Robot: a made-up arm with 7 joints. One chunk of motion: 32 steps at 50 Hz.
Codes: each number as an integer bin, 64 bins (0 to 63) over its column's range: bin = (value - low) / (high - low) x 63, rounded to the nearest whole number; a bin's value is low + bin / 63 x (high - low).
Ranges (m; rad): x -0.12..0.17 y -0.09..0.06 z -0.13..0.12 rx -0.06..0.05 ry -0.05..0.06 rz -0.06..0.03
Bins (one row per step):
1: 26 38 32 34 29 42
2: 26 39 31 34 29 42
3: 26 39 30 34 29 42
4: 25 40 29 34 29 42
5: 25 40 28 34 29 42
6: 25 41 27 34 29 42
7: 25 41 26 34 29 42
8: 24 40 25 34 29 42
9: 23 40 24 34 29 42
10: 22 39 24 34 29 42
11: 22 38 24 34 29 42
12: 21 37 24 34 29 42
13: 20 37 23 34 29 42
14: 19 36 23 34 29 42
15: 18 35 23 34 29 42
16: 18 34 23 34 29 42
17: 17 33 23 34 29 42
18: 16 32 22 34 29 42
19: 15 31 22 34 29 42
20: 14 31 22 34 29 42
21: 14 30 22 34 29 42
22: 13 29 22 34 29 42
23: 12 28 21 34 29 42
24: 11 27 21 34 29 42
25: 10 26 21 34 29 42
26: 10 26 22 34 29 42
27: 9 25 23 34 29 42
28: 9 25 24 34 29 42
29: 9 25 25 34 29 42
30: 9 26 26 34 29 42
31: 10 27 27 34 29 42
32: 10 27 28 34 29 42
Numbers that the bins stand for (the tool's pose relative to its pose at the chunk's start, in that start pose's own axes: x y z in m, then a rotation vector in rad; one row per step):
1: -0.0003 0.0005 -0.0030 -0.0006 0.0006 0.0000
2: -0.0003 0.0029 -0.0070 -0.0006 0.0006 0.0000
3: -0.0003 0.0029 -0.0110 -0.0006 0.0006 0.0000
4: -0.0049 0.0052 -0.0149 -0.0006 0.0006 0.0000
5: -0.0049 0.0052 -0.0189 -0.0006 0.0006 0.0000
6: -0.0049 0.0076 -0.0229 -0.0006 0.0006 0.0000
7: -0.0049 0.0076 -0.0268 -0.0006 0.0006 0.0000
8: -0.0095 0.0052 -0.0308 -0.0006 0.0006 0.0000
9: -0.0141 0.0052 -0.0348 -0.0006 0.0006 0.0000
10: -0.0187 0.0029 -0.0348 -0.0006 0.0006 0.0000
11: -0.0187 0.0005 -0.0348 -0.0006 0.0006 0.0000
12: -0.0233 -0.0019 -0.0348 -0.0006 0.0006 0.0000
13: -0.0279 -0.0019 -0.0387 -0.0006 0.0006 0.0000
14: -0.0325 -0.0043 -0.0387 -0.0006 0.0006 0.0000
15: -0.0371 -0.0067 -0.0387 -0.0006 0.0006 0.0000
16: -0.0371 -0.0090 -0.0387 -0.0006 0.0006 0.0000
17: -0.0417 -0.0114 -0.0387 -0.0006 0.0006 0.0000
18: -0.0463 -0.0138 -0.0427 -0.0006 0.0006 0.0000
19: -0.0510 -0.0162 -0.0427 -0.0006 0.0006 0.0000
20: -0.0556 -0.0162 -0.0427 -0.0006 0.0006 0.0000
21: -0.0556 -0.0186 -0.0427 -0.0006 0.0006 0.0000
22: -0.0602 -0.0210 -0.0427 -0.0006 0.0006 0.0000
23: -0.0648 -0.0233 -0.0467 -0.0006 0.0006 0.0000
24: -0.0694 -0.0257 -0.0467 -0.0006 0.0006 0.0000
25: -0.0740 -0.0281 -0.0467 -0.0006 0.0006 0.0000
26: -0.0740 -0.0281 -0.0427 -0.0006 0.0006 0.0000
27: -0.0786 -0.0305 -0.0387 -0.0006 0.0006 0.0000
28: -0.0786 -0.0305 -0.0348 -0.0006 0.0006 0.0000
29: -0.0786 -0.0305 -0.0308 -0.0006 0.0006 0.0000
30: -0.0786 -0.0281 -0.0268 -0.0006 0.0006 0.0000
31: -0.0740 -0.0257 -0.0229 -0.0006 0.0006 0.0000
32: -0.0740 -0.0257 -0.0189 -0.0006 0.0006 0.0000

